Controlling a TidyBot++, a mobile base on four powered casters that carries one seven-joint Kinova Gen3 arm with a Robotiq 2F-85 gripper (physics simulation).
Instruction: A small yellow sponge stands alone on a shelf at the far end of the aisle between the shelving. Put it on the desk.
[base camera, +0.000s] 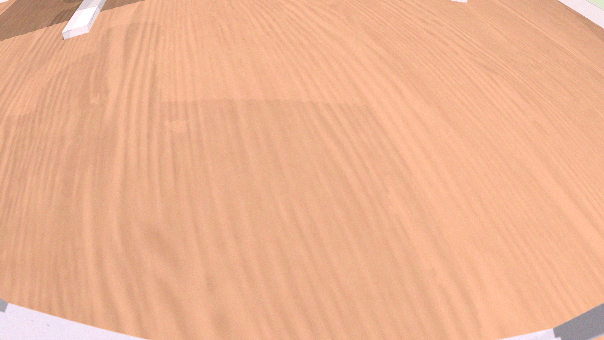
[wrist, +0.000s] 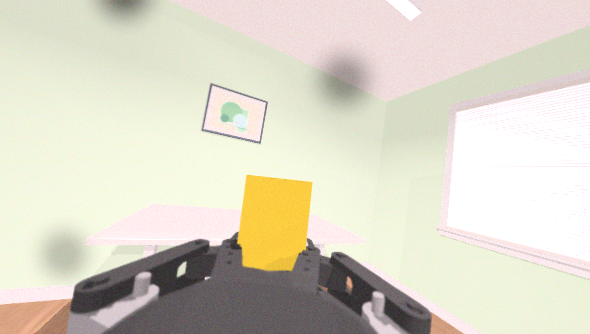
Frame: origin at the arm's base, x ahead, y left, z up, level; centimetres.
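Where they show: gripper, fingertip midpoint: (wrist: 273, 239).
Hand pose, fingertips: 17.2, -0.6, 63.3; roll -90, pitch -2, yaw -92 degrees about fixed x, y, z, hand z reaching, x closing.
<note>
After its pixels a point has its place, as x, y, z.
The yellow sponge (wrist: 276, 212) @[12.5, -0.3, 66.8] is upright between the fingers of my gripper (wrist: 273, 239) @[17.2, -0.6, 63.3] in the wrist view and sticks up beyond the fingertips. My gripper is shut on it. The desk (wrist: 165, 225) @[105.2, 58.5, 32.4], with a pale pinkish-white top, stands farther off against the green wall, behind the sponge in the wrist view. The sponge and fingers hide the middle of its top. Parts of its legs show below the top. The gripper and sponge do not show in the base camera view.
A white foot (base camera: 81, 25) stands on the wood floor (base camera: 310, 175) @[40.2, -2.9, -39.6] at the top left of the base view, beside a darker floor patch. A small white piece (base camera: 459, 1) shows at the top edge. A framed picture (wrist: 235, 114) @[168.4, 50.2, 121.7] and a bright window (wrist: 520, 175) @[115.5, -184.8, 97.9] are on the walls.
</note>
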